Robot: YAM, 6 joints.
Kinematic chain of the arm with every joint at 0, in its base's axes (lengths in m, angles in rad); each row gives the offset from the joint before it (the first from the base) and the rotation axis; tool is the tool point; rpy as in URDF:
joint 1: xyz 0 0 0.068 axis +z
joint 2: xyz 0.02 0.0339 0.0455 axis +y
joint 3: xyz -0.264 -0.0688 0 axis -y
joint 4: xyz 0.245 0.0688 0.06 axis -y
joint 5: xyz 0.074 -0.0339 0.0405 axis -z
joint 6: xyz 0.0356 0 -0.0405 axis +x
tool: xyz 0 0 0 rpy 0 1.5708 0
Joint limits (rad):
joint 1: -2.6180..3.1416
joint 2: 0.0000..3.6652
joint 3: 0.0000..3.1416
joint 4: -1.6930..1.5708
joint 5: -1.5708..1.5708
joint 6: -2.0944..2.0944
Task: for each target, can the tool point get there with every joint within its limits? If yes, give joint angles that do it. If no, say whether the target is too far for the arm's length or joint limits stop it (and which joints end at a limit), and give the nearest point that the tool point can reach.
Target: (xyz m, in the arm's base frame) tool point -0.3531 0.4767 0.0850
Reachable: yes | joints 2.1680 2.7638 2.0916 0.4687 -0.7372 -0.1634
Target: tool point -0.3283 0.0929 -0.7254
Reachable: no: too far | nearest point -0.2844 0.0805 -0.3773 | short by 0.351 m
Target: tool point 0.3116 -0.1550 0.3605
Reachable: yes | joints -0.5586 1.6185 1.1165 1.1079 -1.2451 -1.6339
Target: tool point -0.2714 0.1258 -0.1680
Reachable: yes | joints 2.6298 2.9157 1.3288 -0.3384 -0.7101 -1.4164
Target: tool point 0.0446 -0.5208 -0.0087
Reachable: yes | joints -1.4783 3.1304 2.8246 -1.3840 0.1031 -1.7524
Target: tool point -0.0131 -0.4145 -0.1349
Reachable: yes | joints -1.6024 2.9520 1.8455 -0.7217 -0.0004 -1.2140
